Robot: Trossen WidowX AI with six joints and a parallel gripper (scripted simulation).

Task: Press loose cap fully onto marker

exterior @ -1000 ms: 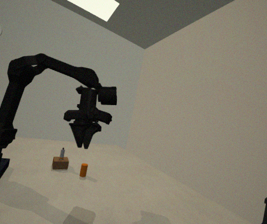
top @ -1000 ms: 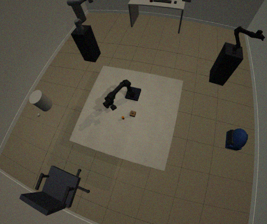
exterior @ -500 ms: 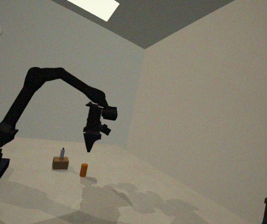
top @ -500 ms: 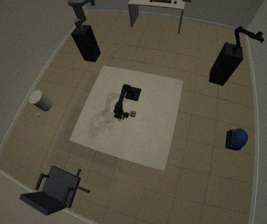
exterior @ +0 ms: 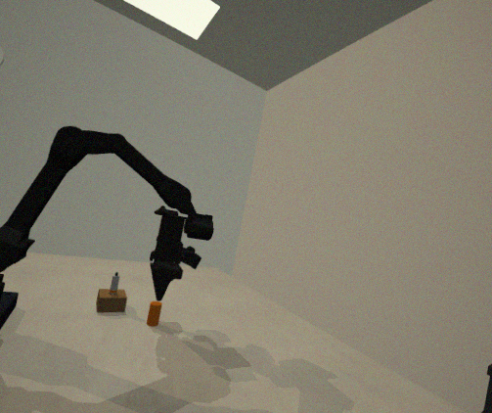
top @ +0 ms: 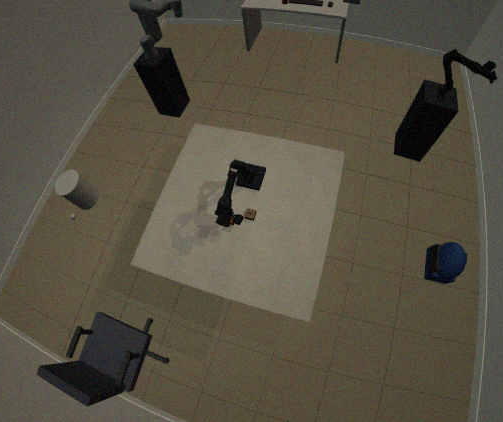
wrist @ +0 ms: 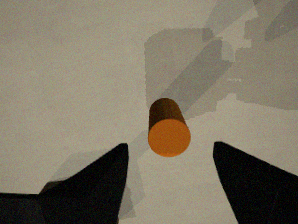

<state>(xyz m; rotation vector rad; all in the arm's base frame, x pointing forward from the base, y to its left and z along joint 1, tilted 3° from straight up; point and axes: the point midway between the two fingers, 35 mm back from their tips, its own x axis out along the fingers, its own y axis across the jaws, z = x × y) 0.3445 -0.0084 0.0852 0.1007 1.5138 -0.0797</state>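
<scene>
The orange cap is 4 cm below my gripper tip. Also, from my gripper tip: brown holder block: 10 cm to the left, 10 cm behind, 5 cm below.
</scene>
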